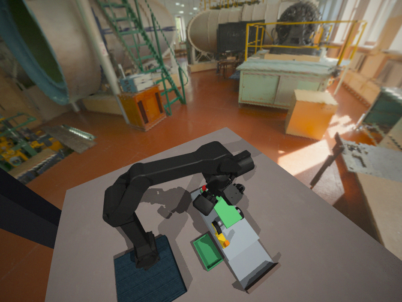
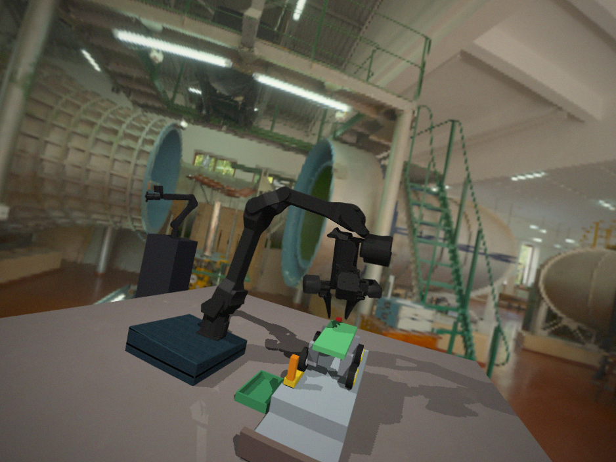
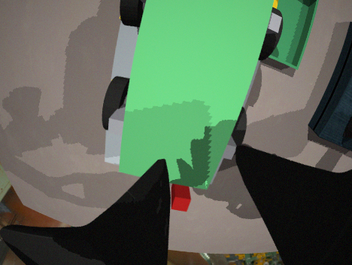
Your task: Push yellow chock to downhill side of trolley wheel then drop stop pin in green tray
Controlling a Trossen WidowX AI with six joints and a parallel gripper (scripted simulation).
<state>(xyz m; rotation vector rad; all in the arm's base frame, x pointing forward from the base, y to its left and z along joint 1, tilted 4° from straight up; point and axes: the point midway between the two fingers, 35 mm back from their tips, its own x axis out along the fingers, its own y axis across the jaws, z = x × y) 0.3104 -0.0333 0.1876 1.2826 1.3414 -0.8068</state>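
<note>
Right now the red-headed stop pin is 8 cm to the left of my gripper tip, 5 cm below it and 1 cm ahead of it. Round my gripper tip: grey ramp (14 cm below, 4 cm to the right, 1 cm ahead); then trolley (7 cm below, 3 cm to the right, 1 cm ahead); then yellow chock (12 cm to the right, 10 cm below, 6 cm behind).
</note>
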